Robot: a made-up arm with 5 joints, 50 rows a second.
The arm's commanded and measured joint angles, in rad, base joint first. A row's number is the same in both.
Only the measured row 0 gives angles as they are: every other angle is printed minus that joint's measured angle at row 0.
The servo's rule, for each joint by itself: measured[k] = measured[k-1] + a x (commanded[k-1-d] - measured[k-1]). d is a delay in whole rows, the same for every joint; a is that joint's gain. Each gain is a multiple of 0.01, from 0.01 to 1. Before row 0 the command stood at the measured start. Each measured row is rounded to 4 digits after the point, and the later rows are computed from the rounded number. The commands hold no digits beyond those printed.
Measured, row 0:
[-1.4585 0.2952 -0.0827 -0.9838 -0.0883]
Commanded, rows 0 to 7:
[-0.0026 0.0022 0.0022 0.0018 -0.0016]
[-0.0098 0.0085 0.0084 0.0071 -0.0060]
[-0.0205 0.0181 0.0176 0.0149 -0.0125]
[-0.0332 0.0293 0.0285 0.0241 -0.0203]
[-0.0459 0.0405 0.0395 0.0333 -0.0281]
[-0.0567 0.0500 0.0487 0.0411 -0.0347]
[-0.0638 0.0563 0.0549 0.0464 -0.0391]
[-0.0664 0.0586 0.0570 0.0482 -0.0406]
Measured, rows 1 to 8:
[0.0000 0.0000 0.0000 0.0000 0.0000]
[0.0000 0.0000 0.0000 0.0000 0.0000]
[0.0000 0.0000 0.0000 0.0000 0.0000]
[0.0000 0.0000 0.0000 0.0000 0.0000]
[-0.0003 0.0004 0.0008 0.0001 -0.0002]
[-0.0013 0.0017 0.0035 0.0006 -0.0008]
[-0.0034 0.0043 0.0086 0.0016 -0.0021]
[-0.0067 0.0083 0.0158 0.0032 -0.0041]
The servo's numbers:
d 4
a 0.11 0.16 0.36 0.07 0.11

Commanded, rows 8 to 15:
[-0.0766 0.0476 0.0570 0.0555 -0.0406]
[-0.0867 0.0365 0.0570 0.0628 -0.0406]
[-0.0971 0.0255 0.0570 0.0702 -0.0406]
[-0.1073 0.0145 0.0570 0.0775 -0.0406]
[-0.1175 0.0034 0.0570 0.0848 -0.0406]
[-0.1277 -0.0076 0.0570 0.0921 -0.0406]
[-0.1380 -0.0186 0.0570 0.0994 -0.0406]
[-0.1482 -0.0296 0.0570 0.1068 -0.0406]
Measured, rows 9 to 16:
[-0.0110 0.0135 0.0243 0.0053 -0.0067]
[-0.0160 0.0193 0.0331 0.0078 -0.0098]
[-0.0213 0.0252 0.0409 0.0105 -0.0130]
[-0.0263 0.0305 0.0467 0.0131 -0.0160]
[-0.0318 0.0332 0.0504 0.0161 -0.0187]
[-0.0378 0.0337 0.0528 0.0194 -0.0211]
[-0.0443 0.0324 0.0543 0.0230 -0.0232]
[-0.0512 0.0295 0.0553 0.0268 -0.0251]

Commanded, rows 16 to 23:
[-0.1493 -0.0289 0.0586 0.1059 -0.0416]
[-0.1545 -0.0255 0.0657 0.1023 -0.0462]
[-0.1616 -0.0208 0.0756 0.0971 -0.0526]
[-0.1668 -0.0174 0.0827 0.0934 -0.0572]
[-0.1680 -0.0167 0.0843 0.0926 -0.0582]
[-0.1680 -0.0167 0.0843 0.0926 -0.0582]
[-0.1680 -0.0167 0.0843 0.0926 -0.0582]
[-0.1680 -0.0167 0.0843 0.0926 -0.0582]
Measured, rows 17 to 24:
[-0.0585 0.0253 0.0559 0.0309 -0.0268]
[-0.0661 0.0200 0.0563 0.0352 -0.0283]
[-0.0740 0.0138 0.0566 0.0397 -0.0297]
[-0.0822 0.0069 0.0567 0.0444 -0.0309]
[-0.0896 0.0012 0.0574 0.0487 -0.0321]
[-0.0967 -0.0031 0.0604 0.0525 -0.0337]
[-0.1038 -0.0059 0.0659 0.0556 -0.0358]
[-0.1107 -0.0077 0.0719 0.0582 -0.0382]

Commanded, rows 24 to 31:
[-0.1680 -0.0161 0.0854 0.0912 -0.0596]
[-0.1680 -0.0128 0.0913 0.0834 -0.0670]
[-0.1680 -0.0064 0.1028 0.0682 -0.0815]
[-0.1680 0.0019 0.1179 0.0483 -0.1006]
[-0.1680 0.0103 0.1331 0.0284 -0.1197]
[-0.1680 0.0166 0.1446 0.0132 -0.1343]
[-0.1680 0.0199 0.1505 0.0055 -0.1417]
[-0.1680 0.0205 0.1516 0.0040 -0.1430]
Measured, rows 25 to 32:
[-0.1170 -0.0091 0.0764 0.0606 -0.0404]
[-0.1226 -0.0103 0.0792 0.0628 -0.0424]
[-0.1276 -0.0113 0.0810 0.0649 -0.0441]
[-0.1320 -0.0122 0.0822 0.0668 -0.0457]
[-0.1360 -0.0128 0.0834 0.0685 -0.0472]
[-0.1395 -0.0128 0.0862 0.0695 -0.0494]
[-0.1426 -0.0118 0.0922 0.0694 -0.0529]
[-0.1454 -0.0096 0.1015 0.0679 -0.0581]

